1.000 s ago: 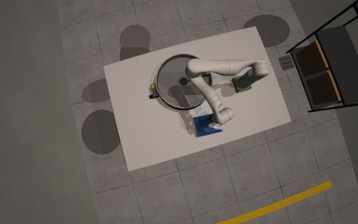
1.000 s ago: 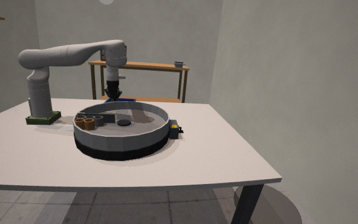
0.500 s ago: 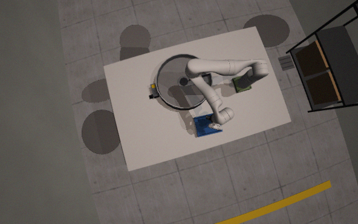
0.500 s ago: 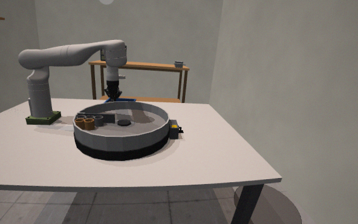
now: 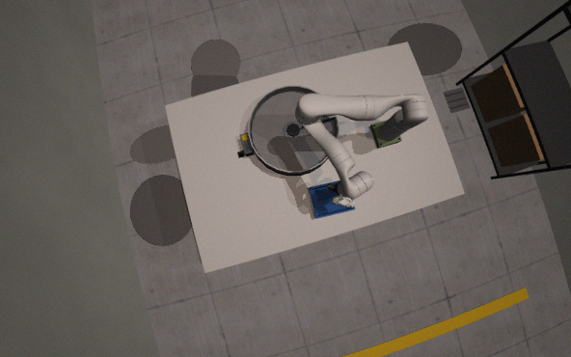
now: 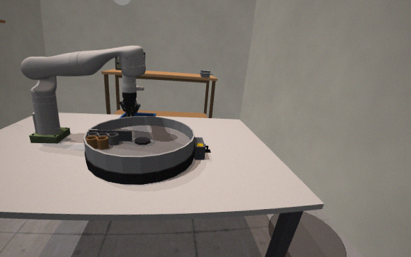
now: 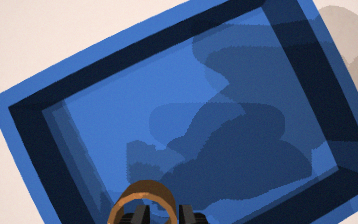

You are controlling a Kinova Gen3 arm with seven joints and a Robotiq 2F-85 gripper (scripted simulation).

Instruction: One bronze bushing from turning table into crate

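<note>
My gripper is now 4 cm short of the blue crate, 3 cm to the right of it and 3 cm above it. From my hand the other things lie so: round grey turning table: 10 cm ahead, 34 cm to the right.
</note>
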